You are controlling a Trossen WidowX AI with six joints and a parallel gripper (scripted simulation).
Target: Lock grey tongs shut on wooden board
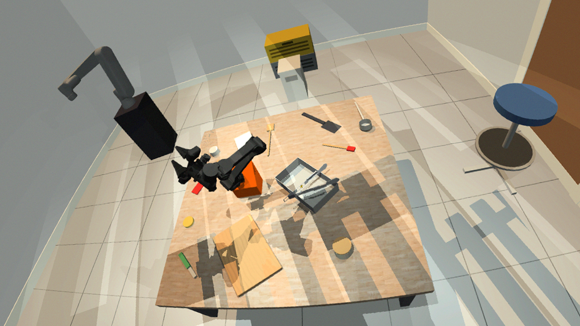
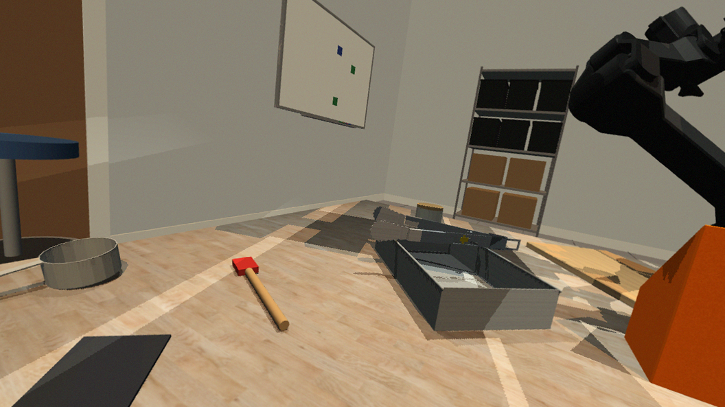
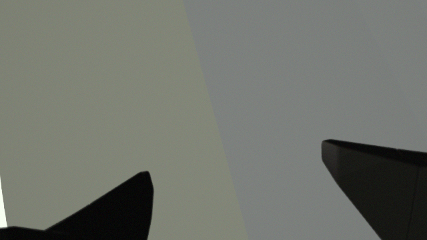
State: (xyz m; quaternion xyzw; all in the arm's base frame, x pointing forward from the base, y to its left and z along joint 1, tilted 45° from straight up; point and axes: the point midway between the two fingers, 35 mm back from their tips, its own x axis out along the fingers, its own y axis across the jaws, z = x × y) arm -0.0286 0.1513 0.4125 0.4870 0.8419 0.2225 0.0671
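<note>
Now: the grey roasting tin 51 cm below my gripper tip, 45 cm ahead of it and 7 cm to the left of it. Round my gripper tip: wooden board 53 cm below, 22 cm to the right, 8 cm ahead; tan-lidded pot 55 cm ahead, 50 cm below, 33 cm to the right; black spatula 64 cm ahead, 54 cm to the left, 53 cm below.
</note>
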